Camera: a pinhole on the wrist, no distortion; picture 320 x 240 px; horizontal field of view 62.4 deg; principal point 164.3 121.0 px. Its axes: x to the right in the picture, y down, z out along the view. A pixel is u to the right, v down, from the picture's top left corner.
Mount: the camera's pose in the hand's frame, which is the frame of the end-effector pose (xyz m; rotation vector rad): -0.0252 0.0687 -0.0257 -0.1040 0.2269 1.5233
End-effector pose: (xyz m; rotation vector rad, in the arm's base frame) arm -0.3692 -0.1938 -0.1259 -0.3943 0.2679 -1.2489
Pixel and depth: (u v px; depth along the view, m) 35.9 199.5 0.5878
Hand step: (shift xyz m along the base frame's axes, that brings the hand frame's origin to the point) 0.1360 0.2205 0.5914
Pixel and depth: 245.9 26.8 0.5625
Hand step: 0.5578 -0.0577 0.2797
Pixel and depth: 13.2 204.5 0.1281
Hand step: 0.0530 0.0783 0.0941
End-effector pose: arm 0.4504 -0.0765 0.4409 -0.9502 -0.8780 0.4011
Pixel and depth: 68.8 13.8 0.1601
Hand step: -0.0763 0.1296 0.0275
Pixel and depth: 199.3 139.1 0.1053
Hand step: -0.0662 0.0817 -0.0773
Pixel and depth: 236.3 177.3 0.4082
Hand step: -0.3095 0.2866 -0.1574
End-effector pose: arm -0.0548 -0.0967 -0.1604 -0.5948 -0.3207 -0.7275
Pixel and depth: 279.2 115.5 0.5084
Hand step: 0.2678 0.4708 0.1956
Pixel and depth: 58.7 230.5 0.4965
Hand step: -0.1837 0.4098 0.3198
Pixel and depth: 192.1 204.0 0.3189
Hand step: 0.0316 0.3278 0.1114
